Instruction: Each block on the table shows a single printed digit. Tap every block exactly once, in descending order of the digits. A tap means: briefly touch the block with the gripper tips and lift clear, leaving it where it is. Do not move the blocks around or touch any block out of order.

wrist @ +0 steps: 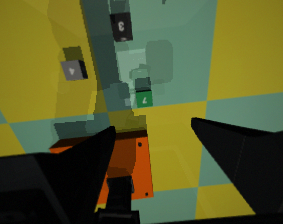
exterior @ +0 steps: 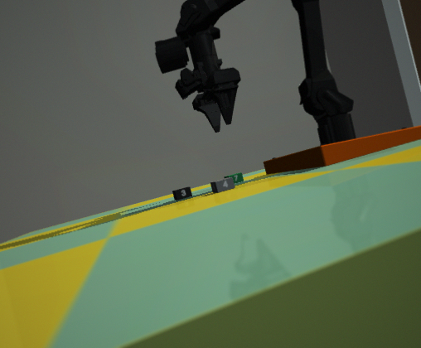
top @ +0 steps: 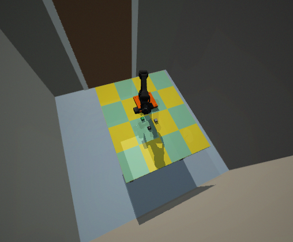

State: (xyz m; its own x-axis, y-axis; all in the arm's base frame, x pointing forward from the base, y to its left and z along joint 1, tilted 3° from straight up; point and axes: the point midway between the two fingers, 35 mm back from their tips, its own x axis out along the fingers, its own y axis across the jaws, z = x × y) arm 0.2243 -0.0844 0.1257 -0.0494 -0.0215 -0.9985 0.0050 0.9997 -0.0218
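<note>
Right now the green block is 110 mm below my gripper tip and 10 mm ahead of it. Also, from my gripper tip: grey block marked 4: 130 mm to the left, 110 mm below, 70 mm ahead; black block marked 3: 130 mm ahead, 110 mm below, 30 mm to the left.
</note>
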